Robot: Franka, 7 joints.
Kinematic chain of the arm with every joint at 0, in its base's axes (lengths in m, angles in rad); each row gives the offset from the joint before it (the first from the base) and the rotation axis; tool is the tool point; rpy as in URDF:
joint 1: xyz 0 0 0.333 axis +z
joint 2: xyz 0 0 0 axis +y
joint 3: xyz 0 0 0.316 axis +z
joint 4: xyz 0.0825 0 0 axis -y
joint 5: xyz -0.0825 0 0.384 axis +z
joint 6: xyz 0 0 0 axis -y
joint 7: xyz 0.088 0 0 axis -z
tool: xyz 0 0 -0.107 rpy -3.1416 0 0
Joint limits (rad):
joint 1: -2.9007..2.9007
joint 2: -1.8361..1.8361
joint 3: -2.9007..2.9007
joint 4: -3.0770..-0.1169
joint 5: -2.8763..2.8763
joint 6: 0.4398..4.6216
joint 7: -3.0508..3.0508
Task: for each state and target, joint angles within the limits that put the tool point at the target. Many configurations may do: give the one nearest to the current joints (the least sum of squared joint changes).
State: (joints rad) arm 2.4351 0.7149 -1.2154 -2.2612 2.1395 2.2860 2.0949
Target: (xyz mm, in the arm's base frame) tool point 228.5 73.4 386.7
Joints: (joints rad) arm 2.7719 1.4410 -1.6586 -3.0658 2.1889 3.0544 2.0949
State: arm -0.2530 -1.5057 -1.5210 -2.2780 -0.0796 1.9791 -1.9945
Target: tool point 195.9 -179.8 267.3
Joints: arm 0.1785 -1.4359 -1.7286 -2.8943 -0.1340 1.9041 -1.9945
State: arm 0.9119 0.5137 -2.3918 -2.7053 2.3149 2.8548 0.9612
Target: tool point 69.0 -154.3 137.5
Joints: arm 1.1623 -0.0008 -2.1416 -3.0770 2.3998 2.7672 0.9612
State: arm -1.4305 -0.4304 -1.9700 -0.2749 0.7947 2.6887 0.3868
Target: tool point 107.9 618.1 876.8
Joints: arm -1.7195 -0.7918 -1.9885 -0.1169 0.8221 3.0286 0.3868
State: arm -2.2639 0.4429 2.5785 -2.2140 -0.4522 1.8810 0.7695
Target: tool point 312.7 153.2 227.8
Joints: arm -2.1501 0.0233 2.6855 -2.6232 -0.4086 1.9002 0.7695
